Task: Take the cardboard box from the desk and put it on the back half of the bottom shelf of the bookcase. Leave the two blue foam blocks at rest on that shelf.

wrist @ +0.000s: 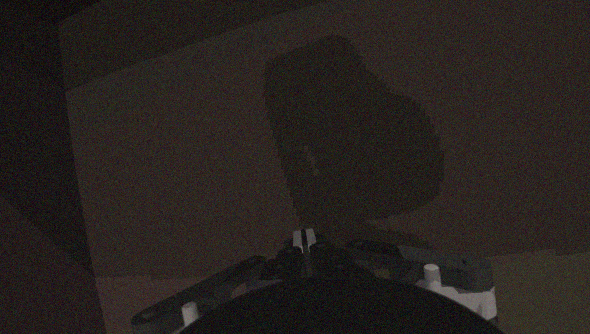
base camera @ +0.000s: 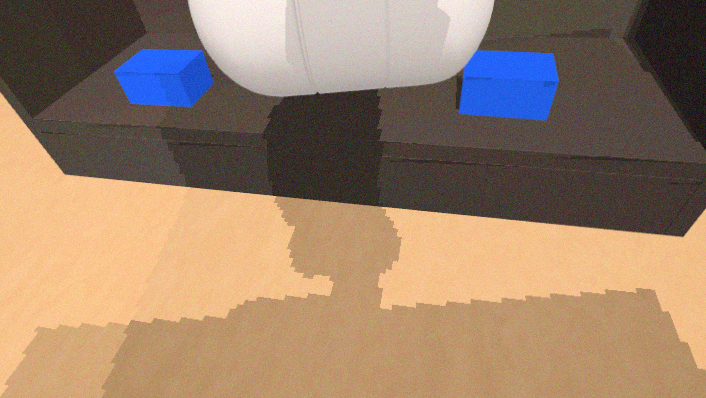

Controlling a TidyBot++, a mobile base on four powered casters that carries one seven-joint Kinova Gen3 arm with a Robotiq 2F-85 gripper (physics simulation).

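Frame: origin at the arm's base, x ahead, y left, z up, level; metres.
Seen in the pictures: gripper, between the fingertips: (wrist: 305, 243).
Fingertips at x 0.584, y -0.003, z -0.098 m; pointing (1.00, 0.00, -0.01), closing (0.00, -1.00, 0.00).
Observation:
Offsets run from my fingertips to a thing's top centre. "*": to the spot under its first point. Level surfaces: height alone.
The bookcase's bottom shelf @(dz -0.198 m) (base camera: 600, 130) runs across the upper part of the base camera view. One blue foam block @(dz -0.153, dx -0.012, dy +0.245 m) (base camera: 155, 87) rests on it at the left and the other blue foam block @(dz -0.153, dx -0.099, dy -0.160 m) (base camera: 507, 95) rests on it at the right, both upright and apart. The cardboard box does not show in either view. My gripper (wrist: 305, 243) is shut and empty in the wrist view, in front of dark bookcase panels. In the base camera view my white arm hangs between the blocks and hides the middle of the shelf.
The bookcase's dark side walls (base camera: 55, 45) (base camera: 672, 65) stand at the left and right of the shelf. Its front base board @(* dz -0.261, dx -0.184, dy -0.145 m) (base camera: 500, 195) meets the tan floor @(dz -0.299 m) (base camera: 500, 260). The arm's shadow falls on the board and floor, and a dark shadow lies on the panel in the wrist view.

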